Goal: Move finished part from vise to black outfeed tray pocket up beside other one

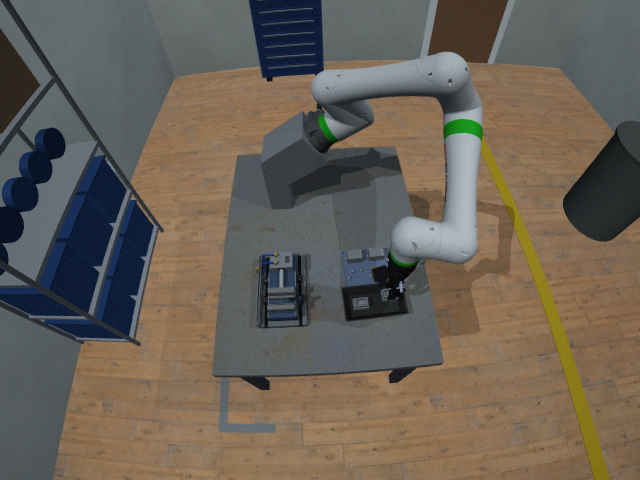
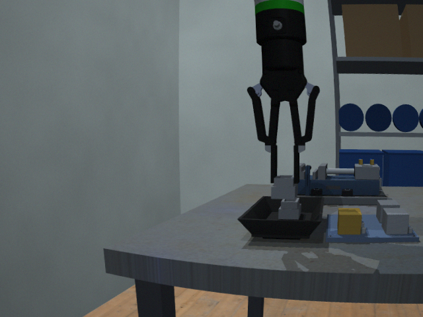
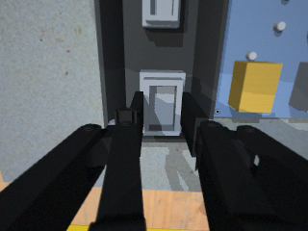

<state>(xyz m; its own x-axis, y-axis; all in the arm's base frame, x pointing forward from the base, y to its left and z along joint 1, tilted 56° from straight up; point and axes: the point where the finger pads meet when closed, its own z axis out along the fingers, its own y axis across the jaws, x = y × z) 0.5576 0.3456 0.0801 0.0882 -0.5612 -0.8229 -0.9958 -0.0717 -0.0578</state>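
Now: hand 120 mm past the yellow block, 20 mm to the left of it and 100 mm above it. Round my hand: pocketed block (40 mm below); blue fixture plate (160 mm behind, 70 mm to the right, 120 mm below).
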